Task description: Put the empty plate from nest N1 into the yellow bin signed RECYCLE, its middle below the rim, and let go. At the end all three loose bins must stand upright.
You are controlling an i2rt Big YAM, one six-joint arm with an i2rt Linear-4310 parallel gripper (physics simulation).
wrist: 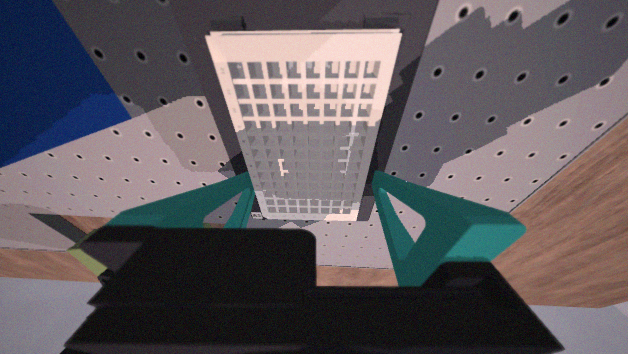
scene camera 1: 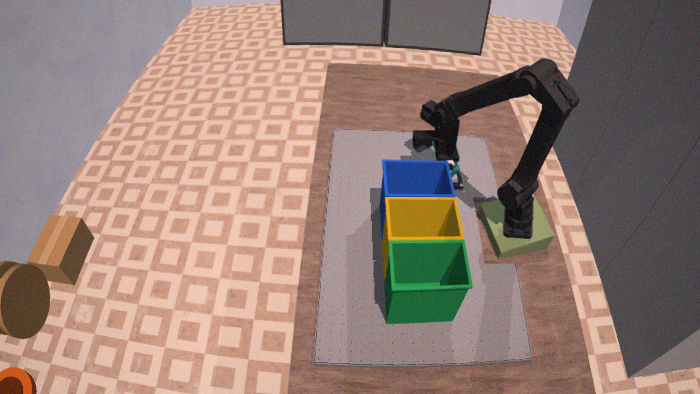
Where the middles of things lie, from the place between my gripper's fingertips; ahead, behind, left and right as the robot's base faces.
Right now the white plate (wrist: 306,105) is 2 cm ahead of my hand, 1 cm to the left of it and 1 cm above it. Round my hand: green bin (scene camera 1: 426,281) 48 cm to the left, 8 cm above, 1 cm ahead; then blue bin (scene camera 1: 401,178) 22 cm to the left, 8 cm above, 7 cm ahead; then yellow bin (scene camera 1: 407,218) 35 cm to the left, 8 cm above, 4 cm ahead.
